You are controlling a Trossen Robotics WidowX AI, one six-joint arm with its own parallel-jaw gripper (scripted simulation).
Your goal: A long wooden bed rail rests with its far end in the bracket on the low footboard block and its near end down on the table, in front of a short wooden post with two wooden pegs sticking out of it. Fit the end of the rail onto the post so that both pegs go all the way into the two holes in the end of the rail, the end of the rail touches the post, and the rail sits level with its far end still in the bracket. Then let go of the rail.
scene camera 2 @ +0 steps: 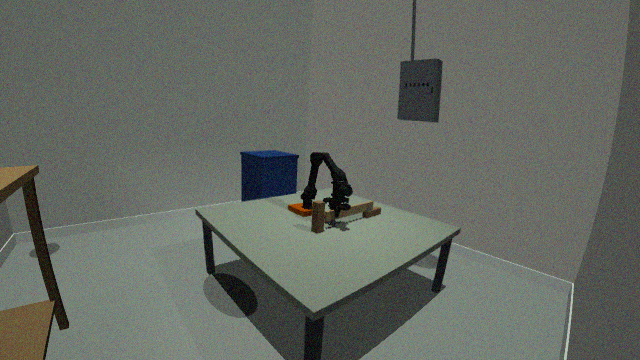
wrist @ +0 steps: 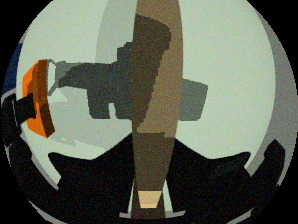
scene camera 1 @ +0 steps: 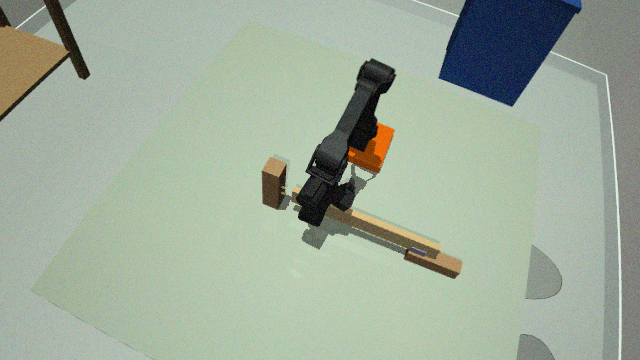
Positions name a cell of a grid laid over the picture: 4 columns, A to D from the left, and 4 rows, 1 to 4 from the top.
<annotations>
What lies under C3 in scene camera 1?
A wooden bed rail.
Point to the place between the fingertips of my gripper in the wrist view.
C3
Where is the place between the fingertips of my gripper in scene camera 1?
B3
</annotations>
